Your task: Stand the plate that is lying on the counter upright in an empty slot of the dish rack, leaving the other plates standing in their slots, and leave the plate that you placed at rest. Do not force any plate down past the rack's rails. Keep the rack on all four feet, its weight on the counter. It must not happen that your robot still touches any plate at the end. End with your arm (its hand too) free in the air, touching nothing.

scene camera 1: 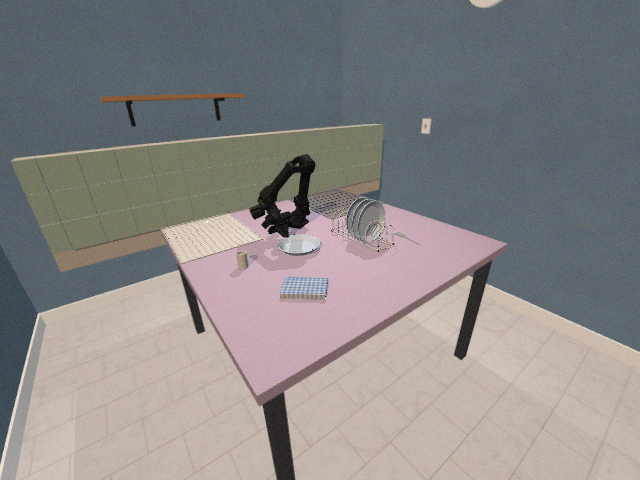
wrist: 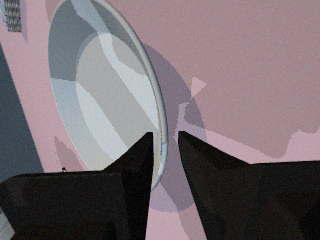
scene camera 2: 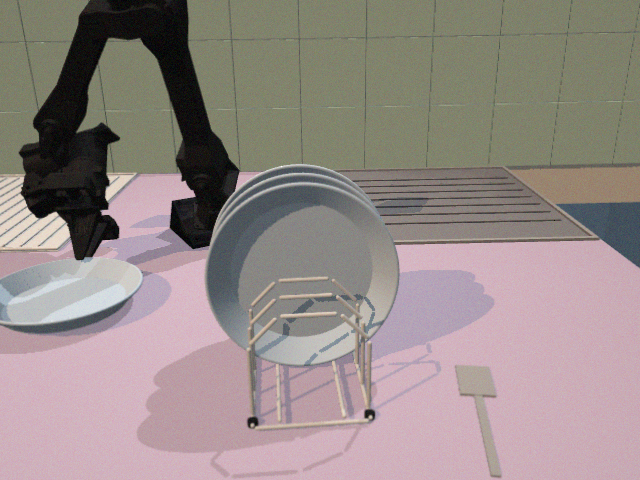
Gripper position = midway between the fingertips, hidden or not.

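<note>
White slatted mat (scene camera 1: 193, 243). Grey drain mat (scene camera 2: 482, 204). Pale blue plate (scene camera 1: 297, 245). Pale blue plate (scene camera 2: 298, 230). Spatula (scene camera 2: 476, 381); the wrist view does not show it, hidden by my gripper. My gripper (scene camera 2: 81, 262), also in the wrist view (wrist: 165, 137).
</note>
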